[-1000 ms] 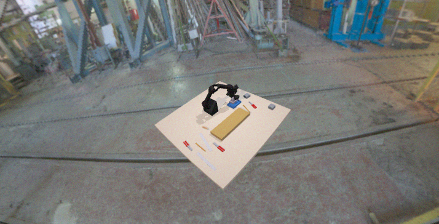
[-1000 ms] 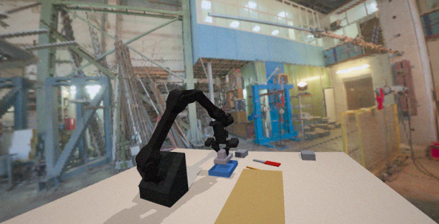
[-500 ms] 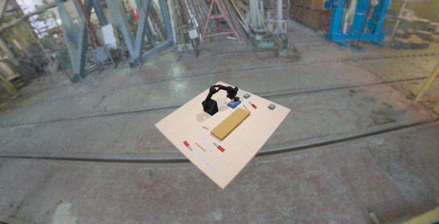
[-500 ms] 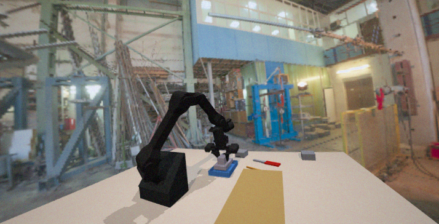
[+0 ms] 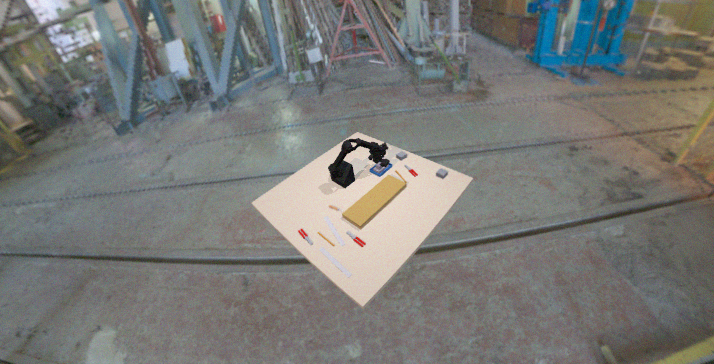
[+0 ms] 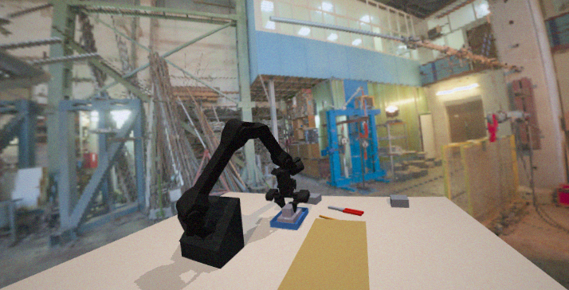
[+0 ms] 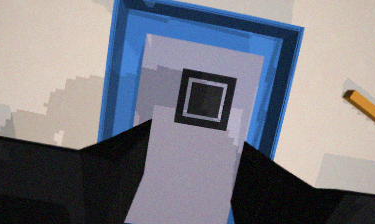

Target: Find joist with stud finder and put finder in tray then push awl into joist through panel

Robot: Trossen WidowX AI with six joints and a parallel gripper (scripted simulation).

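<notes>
The stud finder lies 20 mm above my gripper tip and 10 mm to the left of it. The rest, counted from my gripper tip: blue tray (20 mm below, 10 mm to the right).
</notes>
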